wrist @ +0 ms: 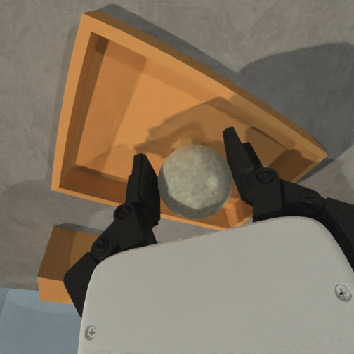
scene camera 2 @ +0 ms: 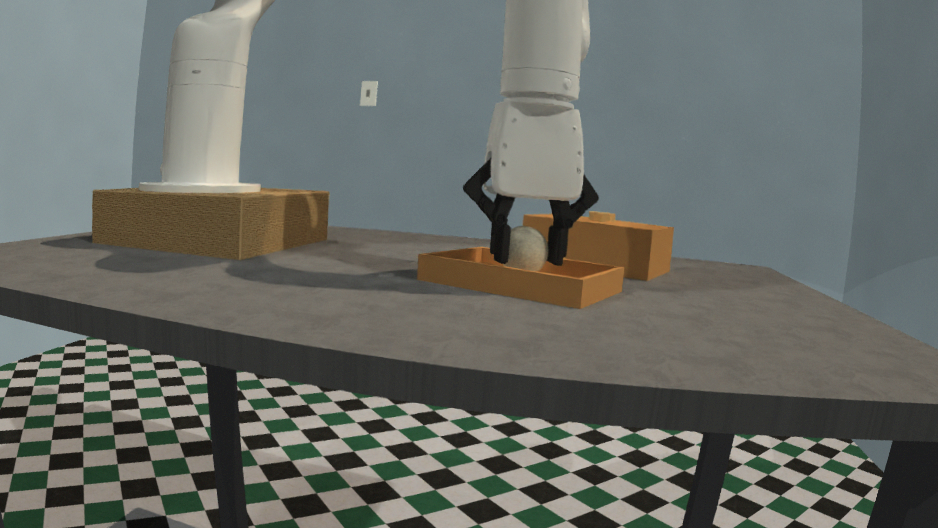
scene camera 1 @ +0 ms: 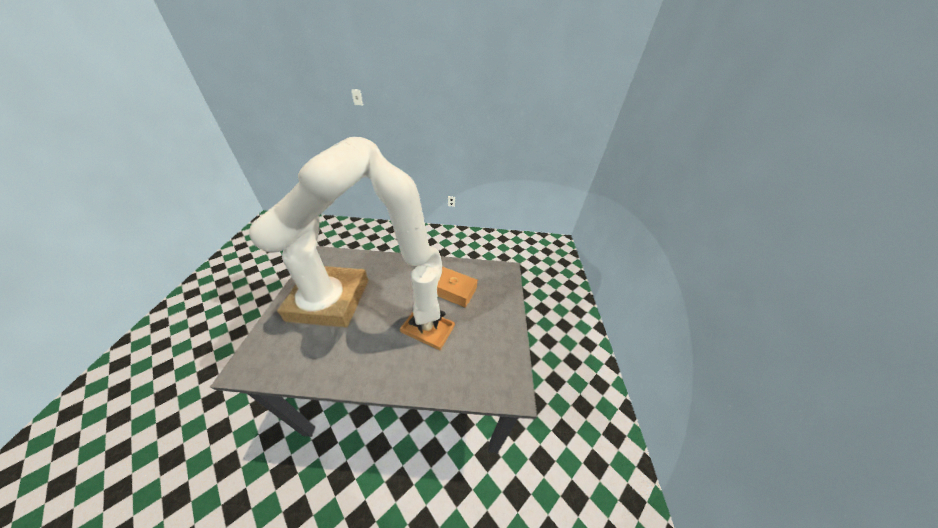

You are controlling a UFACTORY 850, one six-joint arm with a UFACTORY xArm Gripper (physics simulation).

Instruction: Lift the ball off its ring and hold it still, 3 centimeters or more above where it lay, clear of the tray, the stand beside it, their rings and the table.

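Note:
The pale ball [scene camera 1: 427, 325] [scene camera 2: 527, 247] [wrist: 196, 182] sits low inside the orange tray [scene camera 1: 423, 340] [scene camera 2: 498, 278] [wrist: 70, 100], its lower part hidden by the tray wall in scene camera 2. Part of the ball's ring [wrist: 185, 143] shows beside it in the wrist view. My gripper [scene camera 1: 427, 327] [scene camera 2: 529, 254] [wrist: 187, 155] points down into the tray. Its black fingers stand on opposite sides of the ball and appear to touch it; it is shut on the ball. No gap between ball and ring can be made out.
The taller orange stand [scene camera 1: 460, 292] [scene camera 2: 610, 250] [wrist: 55, 290] is behind the tray, with a small ring [scene camera 1: 452, 280] [scene camera 2: 601, 216] on top. The arm's wooden base block [scene camera 1: 313, 317] [scene camera 2: 167, 223] is to the left on the grey table [scene camera 1: 367, 373] [scene camera 2: 328, 321].

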